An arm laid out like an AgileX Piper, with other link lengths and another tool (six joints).
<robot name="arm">
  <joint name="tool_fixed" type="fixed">
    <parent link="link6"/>
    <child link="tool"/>
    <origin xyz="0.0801 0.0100 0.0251" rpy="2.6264 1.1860 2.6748"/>
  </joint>
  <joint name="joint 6" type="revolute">
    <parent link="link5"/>
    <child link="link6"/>
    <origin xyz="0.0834 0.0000 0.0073" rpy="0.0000 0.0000 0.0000"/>
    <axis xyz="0.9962 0 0.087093"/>
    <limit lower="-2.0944" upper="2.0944"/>
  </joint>
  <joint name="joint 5" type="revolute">
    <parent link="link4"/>
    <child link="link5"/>
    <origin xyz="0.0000 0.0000 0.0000" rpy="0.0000 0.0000 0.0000"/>
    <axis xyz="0 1 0"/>
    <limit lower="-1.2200" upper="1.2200"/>
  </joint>
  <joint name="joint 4" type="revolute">
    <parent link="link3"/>
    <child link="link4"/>
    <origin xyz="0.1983 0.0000 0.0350" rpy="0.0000 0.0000 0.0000"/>
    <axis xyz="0.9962 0 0.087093"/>
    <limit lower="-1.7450" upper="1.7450"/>
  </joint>
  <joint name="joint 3" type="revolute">
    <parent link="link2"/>
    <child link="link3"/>
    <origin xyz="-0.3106 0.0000 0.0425" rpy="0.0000 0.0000 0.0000"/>
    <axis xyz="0 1 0"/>
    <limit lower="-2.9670" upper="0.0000"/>
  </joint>
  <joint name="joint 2" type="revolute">
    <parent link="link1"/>
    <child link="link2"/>
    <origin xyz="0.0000 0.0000 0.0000" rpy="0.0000 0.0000 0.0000"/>
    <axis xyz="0 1 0"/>
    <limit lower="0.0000" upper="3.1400"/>
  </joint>
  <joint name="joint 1" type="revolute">
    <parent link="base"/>
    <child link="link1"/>
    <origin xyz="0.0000 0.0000 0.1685" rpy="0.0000 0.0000 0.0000"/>
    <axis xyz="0 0 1"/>
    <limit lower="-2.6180" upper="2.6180"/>
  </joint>
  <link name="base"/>
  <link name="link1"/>
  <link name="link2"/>
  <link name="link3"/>
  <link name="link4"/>
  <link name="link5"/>
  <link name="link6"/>
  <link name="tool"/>
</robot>
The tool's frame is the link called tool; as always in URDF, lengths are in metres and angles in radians.
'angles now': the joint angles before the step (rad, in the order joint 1, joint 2, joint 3, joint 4, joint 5, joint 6). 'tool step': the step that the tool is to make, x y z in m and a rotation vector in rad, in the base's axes. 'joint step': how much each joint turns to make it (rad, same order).
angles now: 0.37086, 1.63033, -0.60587, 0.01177, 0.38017, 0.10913
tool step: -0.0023, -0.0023, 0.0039, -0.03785, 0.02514, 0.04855
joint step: 0.00014, -0.00955, -0.03200, -0.03393, 0.07864, -0.02236
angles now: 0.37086, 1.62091, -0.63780, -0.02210, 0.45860, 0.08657
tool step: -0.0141, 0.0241, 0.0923, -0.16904, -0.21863, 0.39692
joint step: 0.22115, -0.23212, -0.23506, -0.25731, 0.34554, -0.06480
